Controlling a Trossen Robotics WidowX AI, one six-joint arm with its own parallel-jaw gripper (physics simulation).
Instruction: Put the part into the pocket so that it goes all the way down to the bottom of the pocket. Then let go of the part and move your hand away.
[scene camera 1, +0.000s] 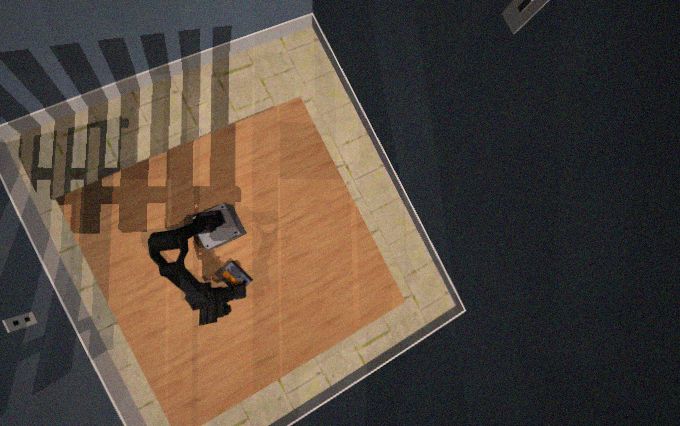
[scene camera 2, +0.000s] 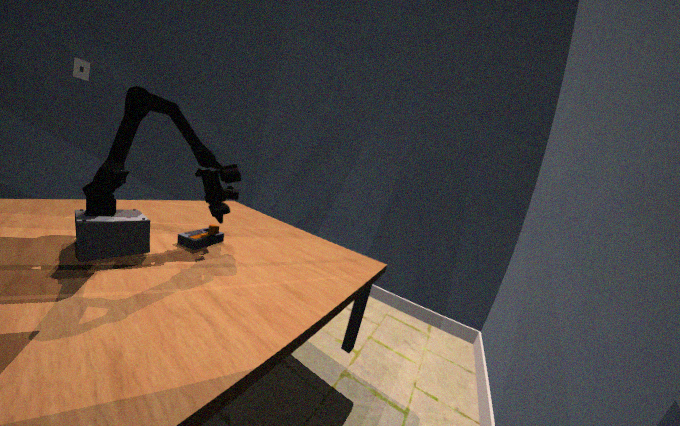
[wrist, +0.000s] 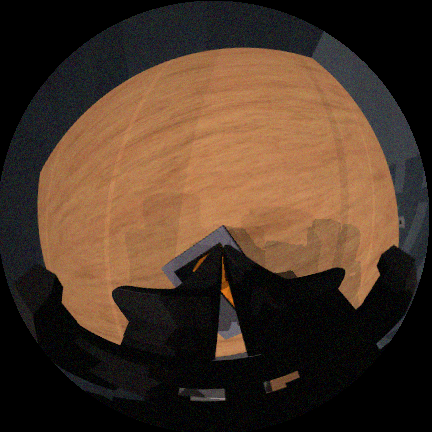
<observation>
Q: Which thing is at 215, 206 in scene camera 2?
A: My gripper.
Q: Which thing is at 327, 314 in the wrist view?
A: My gripper.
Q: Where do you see a pocket block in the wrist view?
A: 180, 267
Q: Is my gripper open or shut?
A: Shut.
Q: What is my gripper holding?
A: Nothing.
</observation>
